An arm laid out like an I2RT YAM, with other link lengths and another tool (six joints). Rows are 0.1 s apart.
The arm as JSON. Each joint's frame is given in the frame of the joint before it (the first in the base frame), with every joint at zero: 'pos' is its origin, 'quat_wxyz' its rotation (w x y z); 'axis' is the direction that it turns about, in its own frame. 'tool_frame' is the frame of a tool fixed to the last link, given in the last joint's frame.
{
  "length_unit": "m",
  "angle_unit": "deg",
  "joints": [
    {
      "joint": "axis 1",
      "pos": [
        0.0,
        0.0,
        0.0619
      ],
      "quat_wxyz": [
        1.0,
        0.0,
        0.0,
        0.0
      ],
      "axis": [
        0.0,
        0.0,
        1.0
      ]
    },
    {
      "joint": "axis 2",
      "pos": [
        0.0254,
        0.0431,
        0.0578
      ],
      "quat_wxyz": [
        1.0,
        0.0,
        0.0,
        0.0
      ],
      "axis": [
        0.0,
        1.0,
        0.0
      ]
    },
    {
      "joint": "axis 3",
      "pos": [
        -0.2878,
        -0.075,
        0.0
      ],
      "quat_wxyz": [
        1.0,
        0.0,
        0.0,
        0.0
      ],
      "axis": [
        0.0,
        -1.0,
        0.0
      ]
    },
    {
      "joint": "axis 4",
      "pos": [
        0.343,
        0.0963,
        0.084
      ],
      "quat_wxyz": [
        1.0,
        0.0,
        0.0,
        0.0
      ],
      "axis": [
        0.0,
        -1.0,
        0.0
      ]
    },
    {
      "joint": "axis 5",
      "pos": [
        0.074,
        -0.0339,
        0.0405
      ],
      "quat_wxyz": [
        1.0,
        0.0,
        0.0,
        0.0
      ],
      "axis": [
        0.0,
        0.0,
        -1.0
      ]
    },
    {
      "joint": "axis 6",
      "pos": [
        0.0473,
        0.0,
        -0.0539
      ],
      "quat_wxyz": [
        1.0,
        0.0,
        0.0,
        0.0
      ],
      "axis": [
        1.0,
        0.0,
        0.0
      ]
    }
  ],
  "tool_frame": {
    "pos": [
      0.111,
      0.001,
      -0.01
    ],
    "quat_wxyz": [
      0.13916,
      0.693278,
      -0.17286,
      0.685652
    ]
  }
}
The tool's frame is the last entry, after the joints.
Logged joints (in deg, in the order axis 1, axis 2, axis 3, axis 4, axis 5, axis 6), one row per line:
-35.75 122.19 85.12 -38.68 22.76 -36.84
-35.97 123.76 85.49 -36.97 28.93 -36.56
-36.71 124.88 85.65 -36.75 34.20 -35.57
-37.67 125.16 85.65 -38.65 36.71 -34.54
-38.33 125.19 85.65 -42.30 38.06 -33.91
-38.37 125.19 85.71 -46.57 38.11 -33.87
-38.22 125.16 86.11 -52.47 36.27 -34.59
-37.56 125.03 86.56 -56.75 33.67 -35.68
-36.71 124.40 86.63 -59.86 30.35 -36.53
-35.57 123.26 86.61 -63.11 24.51 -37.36
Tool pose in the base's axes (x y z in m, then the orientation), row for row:
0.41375 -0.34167 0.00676 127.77 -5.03 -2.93
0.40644 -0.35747 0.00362 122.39 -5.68 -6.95
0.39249 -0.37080 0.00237 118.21 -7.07 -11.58
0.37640 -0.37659 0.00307 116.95 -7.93 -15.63
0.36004 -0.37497 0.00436 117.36 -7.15 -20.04
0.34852 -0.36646 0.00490 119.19 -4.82 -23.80
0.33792 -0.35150 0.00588 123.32 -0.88 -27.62
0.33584 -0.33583 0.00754 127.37 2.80 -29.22
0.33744 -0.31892 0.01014 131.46 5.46 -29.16
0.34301 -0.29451 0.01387 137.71 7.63 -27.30
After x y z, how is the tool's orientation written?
As a rotation vector, in degrees.
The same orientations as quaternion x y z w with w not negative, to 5 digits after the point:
0.89749 -0.03533 -0.02058 0.43914
0.87529 -0.04062 -0.04970 0.47931
0.85595 -0.05119 -0.08385 0.50764
0.84884 -0.05756 -0.11344 0.51312
0.84900 -0.05172 -0.14497 0.50548
0.85551 -0.03460 -0.17083 0.48757
0.87090 -0.00621 -0.19506 0.45105
0.88569 0.01947 -0.20319 0.41701
0.90045 0.03740 -0.19974 0.38457
0.92213 0.05109 -0.18281 0.33712

